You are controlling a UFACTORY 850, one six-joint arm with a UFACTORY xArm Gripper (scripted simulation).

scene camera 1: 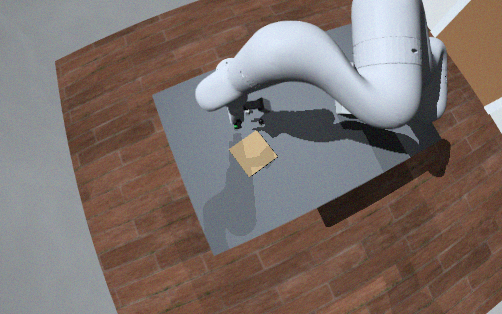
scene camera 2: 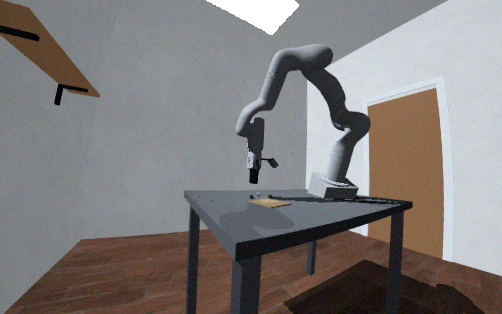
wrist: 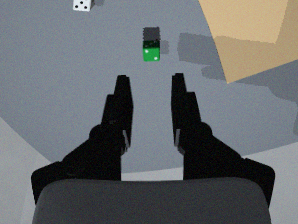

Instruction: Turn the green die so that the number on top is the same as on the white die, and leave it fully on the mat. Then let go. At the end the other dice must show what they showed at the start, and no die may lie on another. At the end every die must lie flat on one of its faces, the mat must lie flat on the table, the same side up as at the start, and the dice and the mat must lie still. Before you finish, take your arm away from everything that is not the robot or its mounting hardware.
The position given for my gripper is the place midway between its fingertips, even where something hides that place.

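Observation:
I can see my gripper [wrist: 151,89] from the wrist. There is a tan mat [scene camera 1: 252,153] as well, which scene camera 1 shows me.

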